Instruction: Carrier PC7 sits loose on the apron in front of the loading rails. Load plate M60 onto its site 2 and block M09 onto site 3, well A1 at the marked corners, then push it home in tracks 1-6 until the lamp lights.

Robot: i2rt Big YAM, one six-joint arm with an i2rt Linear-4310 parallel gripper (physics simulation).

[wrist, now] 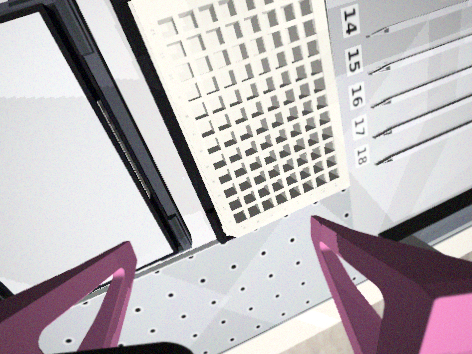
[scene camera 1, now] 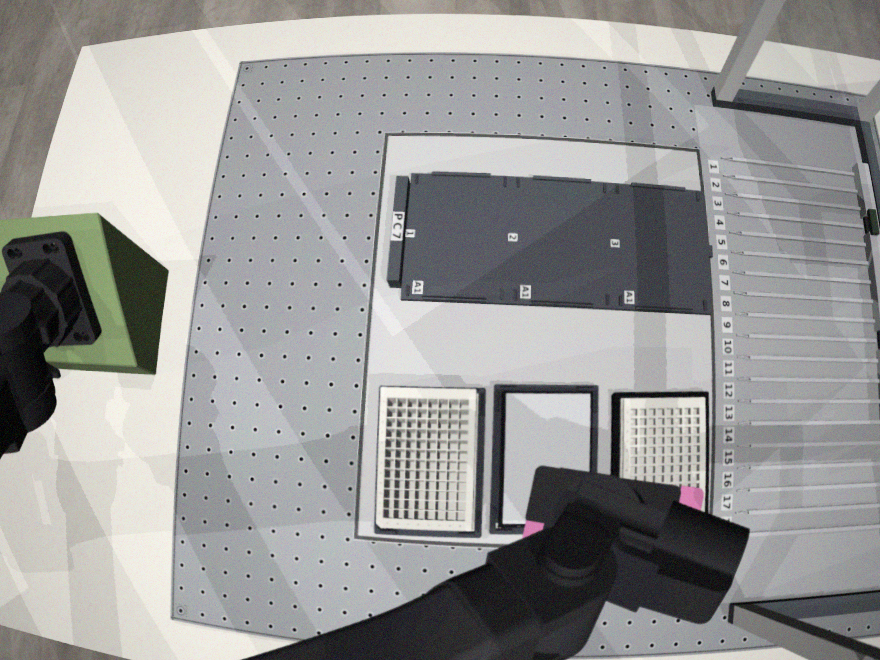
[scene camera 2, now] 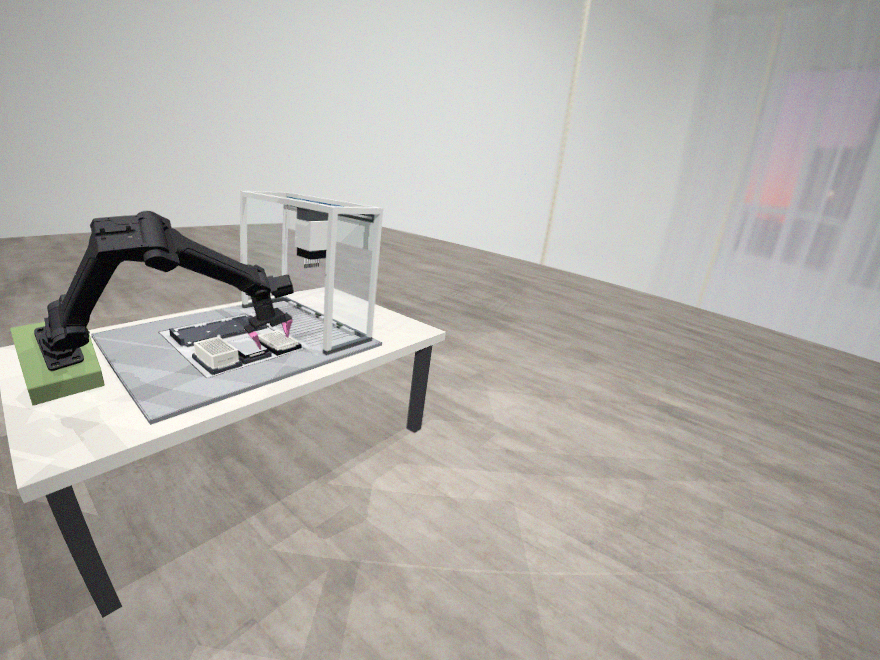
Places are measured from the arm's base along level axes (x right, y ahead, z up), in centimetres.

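Where they show: gripper, fingertip midpoint: (wrist: 221,238) (scene camera 2: 274,343); arm's base at its link origin: (scene camera 1: 55,287) (scene camera 2: 59,346).
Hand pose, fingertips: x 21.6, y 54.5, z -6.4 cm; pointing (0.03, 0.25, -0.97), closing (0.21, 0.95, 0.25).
Observation:
Things, the pixels of their centre, and the offset from my fingertips. "spot": a spot on its surface instead.
- Carrier PC7 at the middle of its body: (scene camera 1: 560,238) (scene camera 2: 220,327) dx -27.2, dy -4.2, dz -2.3 cm
- tall cream block at the middle of its body: (scene camera 1: 427,460) (scene camera 2: 216,352) dx -6.0, dy -17.1, dz -0.5 cm
- lower cream well plate at the middle of its body: (wrist: 262,113) (scene camera 1: 663,464) (scene camera 2: 277,340) dx -4.7, dy +4.8, dz -1.9 cm
- dark-framed holder at the middle of its body: (wrist: 42,185) (scene camera 1: 546,459) (scene camera 2: 247,347) dx -5.9, dy -6.4, dz -1.9 cm
- white-posted enclosure at the middle of its body: (scene camera 1: 739,251) (scene camera 2: 257,268) dx -17.8, dy +6.0, dz +20.2 cm
- pipetting head at the middle of its body: (scene camera 2: 313,234) dx -16.3, dy +28.7, dz +31.1 cm
- dark green part at a spot on its surface: (scene camera 1: 872,221) spot: dx -29.5, dy +33.2, dz -1.6 cm
Carrier PC7 (scene camera 1: 554,245) (scene camera 2: 209,331) lies flat on the pale apron, left of the rails; sites 1, 2 and 3 are bare, with A1 marks along its lower edge in scene camera 1. A tall cream block (scene camera 1: 426,458) (scene camera 2: 216,353) stands in the left holder. A lower cream well plate (scene camera 1: 664,440) (scene camera 2: 279,341) (wrist: 227,100) sits in the right holder. No M60 or M09 label is readable. My gripper (scene camera 1: 612,512) (scene camera 2: 272,341) (wrist: 221,238) is open and empty. Its pink fingers straddle the plate's near-end width; the right plate's lower end is hidden in scene camera 1.
A dark-framed holder (scene camera 1: 594,426) (wrist: 112,110) with a flat pale inside stands between block and plate. Numbered rails (scene camera 1: 803,337) lie at the right, inside a white-posted enclosure (scene camera 2: 327,284). A pipetting head (scene camera 2: 311,237) hangs inside. A dark green part (scene camera 1: 872,221) sits at the rails' far end.

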